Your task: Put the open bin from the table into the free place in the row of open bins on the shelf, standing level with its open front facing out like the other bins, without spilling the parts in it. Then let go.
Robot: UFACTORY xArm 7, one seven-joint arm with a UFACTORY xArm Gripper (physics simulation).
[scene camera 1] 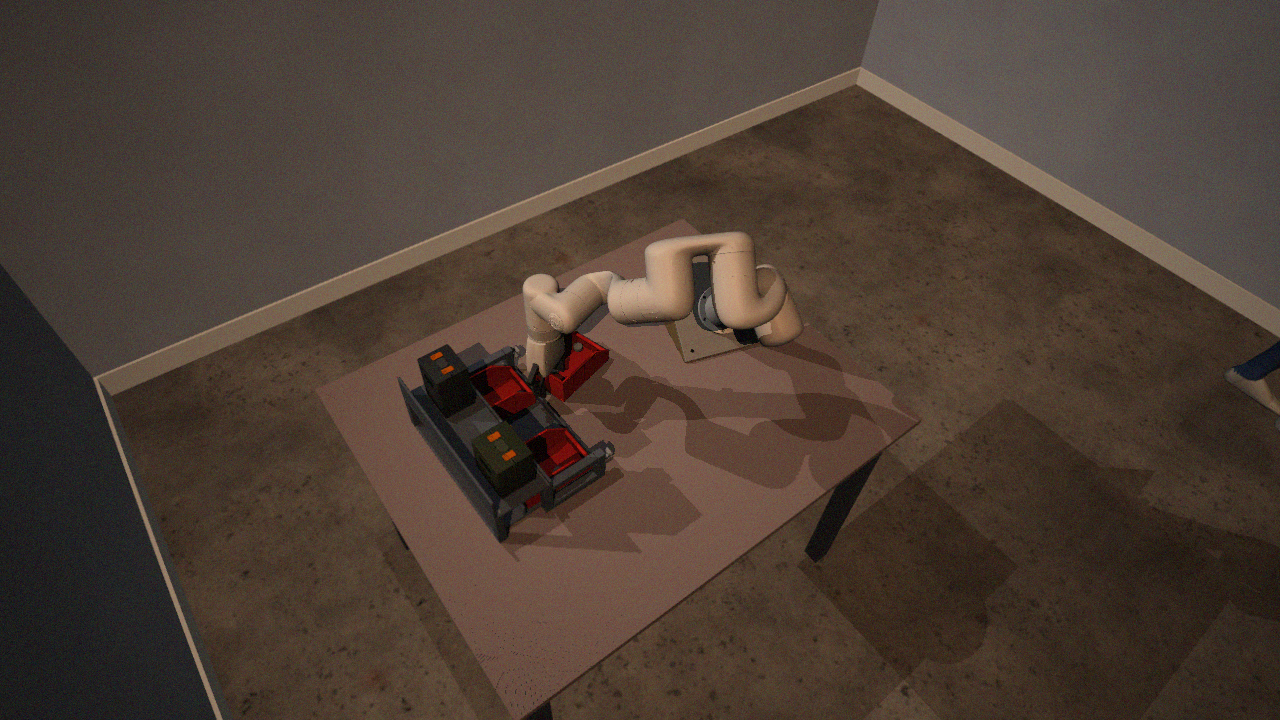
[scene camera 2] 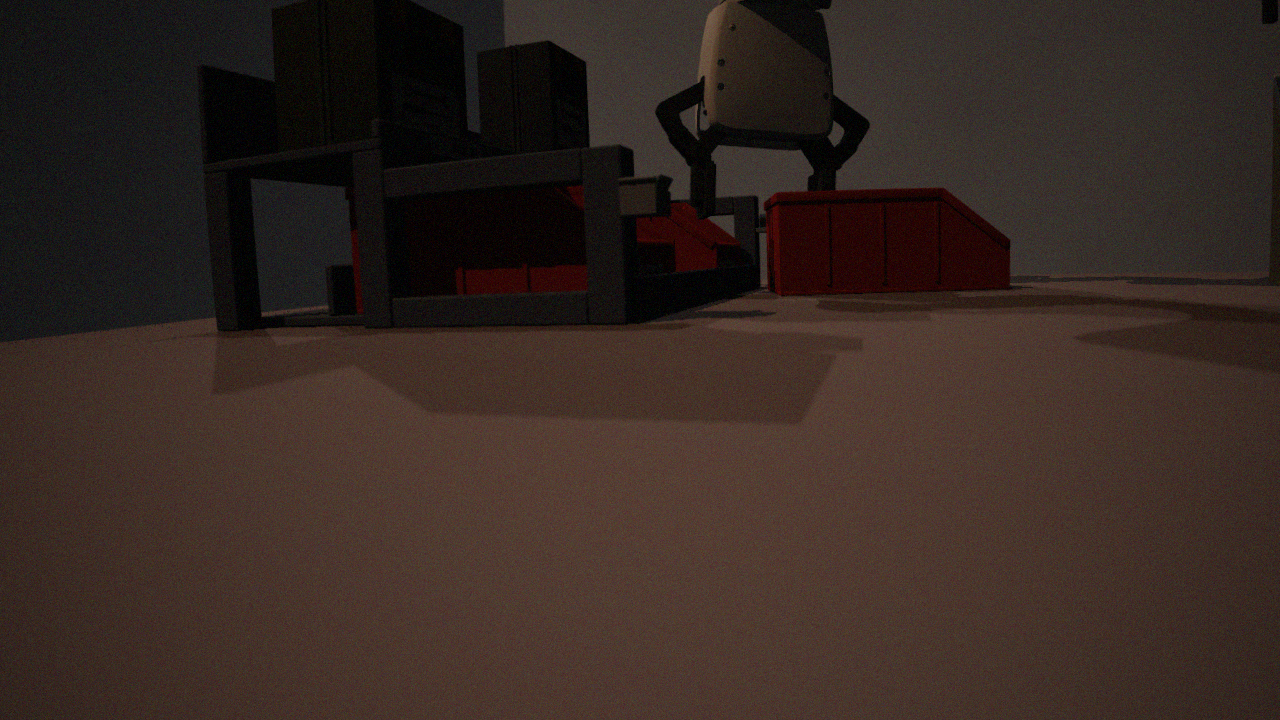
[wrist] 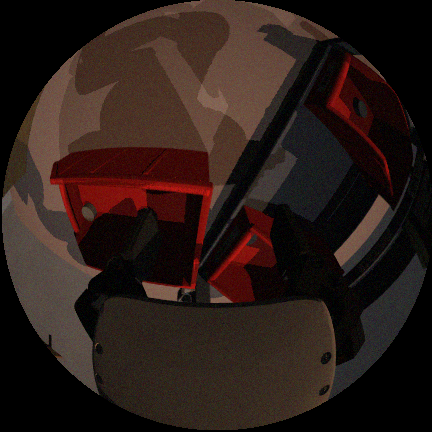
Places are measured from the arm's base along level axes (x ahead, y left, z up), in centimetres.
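Where they show: gripper, fingertip midpoint: (scene camera 1: 549, 382) (scene camera 2: 762, 220) (wrist: 213, 221).
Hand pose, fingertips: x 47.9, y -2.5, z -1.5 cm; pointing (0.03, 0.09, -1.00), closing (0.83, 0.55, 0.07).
Observation:
Things, the pixels of their centre, and the offset from my fingertips.
- red open bin, body centre: (scene camera 2: 878, 242) (wrist: 110, 210) (scene camera 1: 570, 360) dx -8.1, dy -4.7, dz -1.9 cm
- grey round part, body centre: (wrist: 88, 211) dx -13.1, dy -9.9, dz -4.9 cm
The red open bin (scene camera 1: 586, 368) (scene camera 2: 886, 243) (wrist: 112, 167) stands level on the table beside the shelf (scene camera 2: 605, 259) (wrist: 295, 95). Its tall back is towards the shelf and its sloped front faces away. A grey round part (wrist: 89, 212) lies in it; its other contents are hidden. My gripper (scene camera 2: 763, 204) (wrist: 213, 221) is open. In the wrist view one finger is over the bin's inside and the other over the shelf side, with the bin's back between them; contact cannot be told. The free place (wrist: 320, 165) lies between two red shelf bins (scene camera 1: 503, 386) (scene camera 1: 559, 449).
Two dark boxes (scene camera 1: 444, 380) (scene camera 1: 503, 461) (scene camera 2: 366, 76) (scene camera 2: 537, 98) with orange marks stand on the shelf's upper level behind the bin row. The shelf's end frame rises close to my gripper. The robot's base plate (scene camera 1: 707, 350) is on the table. A person's foot shows at the right edge.

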